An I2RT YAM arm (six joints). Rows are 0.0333 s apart.
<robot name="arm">
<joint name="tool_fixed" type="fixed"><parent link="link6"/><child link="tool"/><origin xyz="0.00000 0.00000 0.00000" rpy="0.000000 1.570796 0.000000"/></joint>
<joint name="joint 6" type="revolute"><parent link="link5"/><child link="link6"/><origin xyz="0.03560 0.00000 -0.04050" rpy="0.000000 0.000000 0.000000"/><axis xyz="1 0 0"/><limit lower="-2.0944" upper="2.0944"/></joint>
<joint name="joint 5" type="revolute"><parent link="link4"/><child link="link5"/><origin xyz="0.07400 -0.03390 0.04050" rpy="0.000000 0.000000 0.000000"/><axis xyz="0 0 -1"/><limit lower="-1.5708" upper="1.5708"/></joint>
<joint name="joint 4" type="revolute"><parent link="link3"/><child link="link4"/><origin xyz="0.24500 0.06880 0.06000" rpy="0.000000 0.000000 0.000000"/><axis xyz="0 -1 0"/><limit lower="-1.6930" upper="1.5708"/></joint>
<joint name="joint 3" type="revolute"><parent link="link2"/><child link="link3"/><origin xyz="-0.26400 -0.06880 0.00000" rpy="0.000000 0.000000 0.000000"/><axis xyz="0 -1 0"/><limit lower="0.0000" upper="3.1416"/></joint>
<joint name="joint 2" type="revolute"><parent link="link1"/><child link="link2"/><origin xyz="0.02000 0.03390 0.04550" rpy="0.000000 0.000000 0.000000"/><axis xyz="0 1 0"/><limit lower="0.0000" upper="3.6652"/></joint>
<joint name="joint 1" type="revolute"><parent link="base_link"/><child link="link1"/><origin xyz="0.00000 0.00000 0.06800" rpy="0.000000 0.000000 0.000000"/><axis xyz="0 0 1"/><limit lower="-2.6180" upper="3.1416"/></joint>
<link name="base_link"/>
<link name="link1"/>
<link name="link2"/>
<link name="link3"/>
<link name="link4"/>
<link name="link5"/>
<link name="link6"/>
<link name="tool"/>
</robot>
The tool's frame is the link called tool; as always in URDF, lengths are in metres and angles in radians.
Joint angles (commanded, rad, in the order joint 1, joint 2, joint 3, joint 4, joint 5, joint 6), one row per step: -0.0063, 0.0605, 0.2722, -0.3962, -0.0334, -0.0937; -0.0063, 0.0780, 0.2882, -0.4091, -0.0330, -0.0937; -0.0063, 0.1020, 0.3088, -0.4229, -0.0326, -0.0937; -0.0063, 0.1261, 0.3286, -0.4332, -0.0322, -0.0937; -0.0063, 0.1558, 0.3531, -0.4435, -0.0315, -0.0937; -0.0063, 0.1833, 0.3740, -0.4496, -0.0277, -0.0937; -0.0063, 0.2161, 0.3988, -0.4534, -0.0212, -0.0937; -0.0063, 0.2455, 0.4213, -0.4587, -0.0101, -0.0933; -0.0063, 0.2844, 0.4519, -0.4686, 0.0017, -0.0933; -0.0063, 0.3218, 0.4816, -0.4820, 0.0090, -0.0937; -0.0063, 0.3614, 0.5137, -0.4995, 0.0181, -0.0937; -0.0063, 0.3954, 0.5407, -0.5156, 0.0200, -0.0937; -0.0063, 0.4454, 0.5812, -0.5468, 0.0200, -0.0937
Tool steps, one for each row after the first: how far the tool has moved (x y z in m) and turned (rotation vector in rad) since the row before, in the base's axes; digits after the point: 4 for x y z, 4 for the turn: 0.0002, 0.0000, 0.0027, 0.0000, 0.0144, -0.0004; 0.0006, 0.0000, 0.0037, 0.0000, 0.0172, -0.0004; 0.0008, 0.0000, 0.0038, 0.0000, 0.0146, -0.0004; 0.0013, 0.0000, 0.0049, -0.0001, 0.0155, -0.0007; 0.0016, -0.0001, 0.0043, -0.0009, 0.0127, -0.0037; 0.0022, -0.0002, 0.0054, -0.0016, 0.0118, -0.0063; 0.0021, -0.0004, 0.0047, -0.0026, 0.0122, -0.0108; 0.0030, -0.0004, 0.0061, -0.0033, 0.0182, -0.0113; 0.0030, -0.0003, 0.0054, -0.0025, 0.0211, -0.0068; 0.0033, -0.0003, 0.0055, -0.0028, 0.0250, -0.0086; 0.0031, -0.0001, 0.0043, -0.0005, 0.0231, -0.0018; 0.0046, 0.0000, 0.0057, 0.0003, 0.0407, 0.0000
